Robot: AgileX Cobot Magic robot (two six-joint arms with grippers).
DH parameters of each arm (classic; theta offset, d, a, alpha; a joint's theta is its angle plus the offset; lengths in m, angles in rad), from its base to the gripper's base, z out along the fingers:
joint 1: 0 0.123 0 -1.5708
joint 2: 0.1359 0 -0.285 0
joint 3: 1.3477 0 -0.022 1.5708
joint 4: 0 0.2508 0 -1.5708
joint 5: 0 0 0.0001 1.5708
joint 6: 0 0.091 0 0
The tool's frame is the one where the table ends.
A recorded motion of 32 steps. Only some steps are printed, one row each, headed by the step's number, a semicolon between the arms.
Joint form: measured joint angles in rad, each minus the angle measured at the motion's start. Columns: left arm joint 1, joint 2, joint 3, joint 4, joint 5, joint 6; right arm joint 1, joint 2, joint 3, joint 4, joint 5, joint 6.
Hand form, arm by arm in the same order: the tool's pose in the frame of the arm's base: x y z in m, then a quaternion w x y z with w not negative. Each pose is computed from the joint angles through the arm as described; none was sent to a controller.
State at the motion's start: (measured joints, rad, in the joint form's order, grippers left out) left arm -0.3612 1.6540 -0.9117 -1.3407 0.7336 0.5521; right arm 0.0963 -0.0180 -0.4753 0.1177 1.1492 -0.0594
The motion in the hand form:
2: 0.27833 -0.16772 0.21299 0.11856 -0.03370 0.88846 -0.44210; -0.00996 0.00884 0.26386 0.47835 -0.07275 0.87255 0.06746
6: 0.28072 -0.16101 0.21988 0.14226 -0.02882 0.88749 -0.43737; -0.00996 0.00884 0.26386 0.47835 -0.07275 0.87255 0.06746
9: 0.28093 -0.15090 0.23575 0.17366 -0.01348 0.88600 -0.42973; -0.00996 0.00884 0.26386 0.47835 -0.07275 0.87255 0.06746
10: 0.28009 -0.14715 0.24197 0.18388 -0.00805 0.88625 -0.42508; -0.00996 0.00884 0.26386 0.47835 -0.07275 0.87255 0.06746
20: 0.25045 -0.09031 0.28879 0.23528 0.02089 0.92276 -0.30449; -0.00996 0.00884 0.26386 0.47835 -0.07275 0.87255 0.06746
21: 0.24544 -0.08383 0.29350 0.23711 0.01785 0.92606 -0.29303; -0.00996 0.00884 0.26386 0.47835 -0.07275 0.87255 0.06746
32: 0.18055 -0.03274 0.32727 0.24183 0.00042 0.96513 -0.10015; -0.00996 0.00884 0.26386 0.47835 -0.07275 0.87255 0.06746
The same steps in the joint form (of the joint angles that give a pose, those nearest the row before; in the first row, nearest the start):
2: 0.0000 0.0000 0.0000 0.0085 -0.0113 0.0000; 0.0000 0.0000 0.0000 0.0000 0.0000 0.0000
6: 0.0189 -0.0222 -0.0022 0.0179 -0.0257 0.0190; 0.0000 0.0000 0.0000 0.0000 0.0000 0.0000
9: 0.0466 -0.0706 -0.0126 0.0648 -0.0275 0.0193; 0.0000 0.0000 0.0000 0.0000 0.0000 0.0000
10: 0.0557 -0.0910 -0.0168 0.0912 -0.0275 0.0092; 0.0000 0.0000 0.0000 0.0000 0.0000 0.0000
20: 0.1829 -0.3260 -0.0275 0.5859 0.0589 -0.2717; 0.0000 0.0000 0.0000 0.0000 0.0000 0.0000
21: 0.1997 -0.3533 -0.0274 0.6286 0.0805 -0.3018; 0.0000 0.0000 0.0000 0.0000 0.0000 0.0000
32: 0.2521 -0.6227 -0.0274 1.1777 0.3259 -0.6172; 0.0000 0.0000 0.0000 0.0000 0.0000 0.0000

